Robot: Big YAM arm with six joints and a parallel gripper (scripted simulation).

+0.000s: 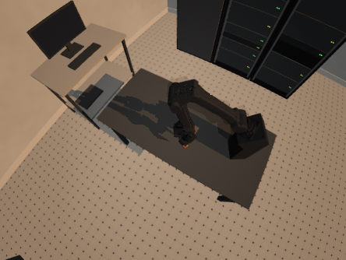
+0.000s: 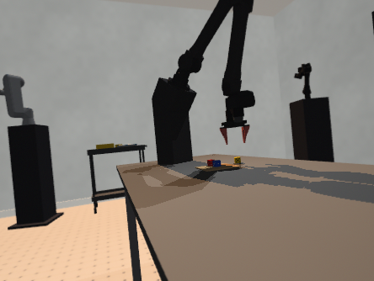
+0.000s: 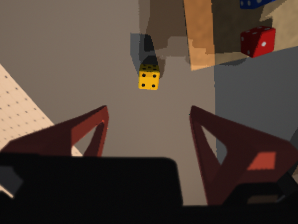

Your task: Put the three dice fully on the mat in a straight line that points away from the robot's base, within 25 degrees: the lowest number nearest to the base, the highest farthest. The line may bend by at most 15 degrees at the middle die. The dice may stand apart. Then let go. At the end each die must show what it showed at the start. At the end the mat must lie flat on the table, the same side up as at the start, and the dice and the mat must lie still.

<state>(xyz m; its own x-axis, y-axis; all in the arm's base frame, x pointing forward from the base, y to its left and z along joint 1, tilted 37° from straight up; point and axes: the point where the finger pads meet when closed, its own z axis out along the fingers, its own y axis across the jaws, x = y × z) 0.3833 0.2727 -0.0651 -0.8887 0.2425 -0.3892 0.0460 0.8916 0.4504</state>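
Right now the yellow die is 80 mm below my hand. Round my hand: tan mat 90 mm ahead, 110 mm to the right, 90 mm below; then blue die 90 mm ahead, 110 mm to the right, 80 mm below; then red die 40 mm ahead, 130 mm to the right, 80 mm below.
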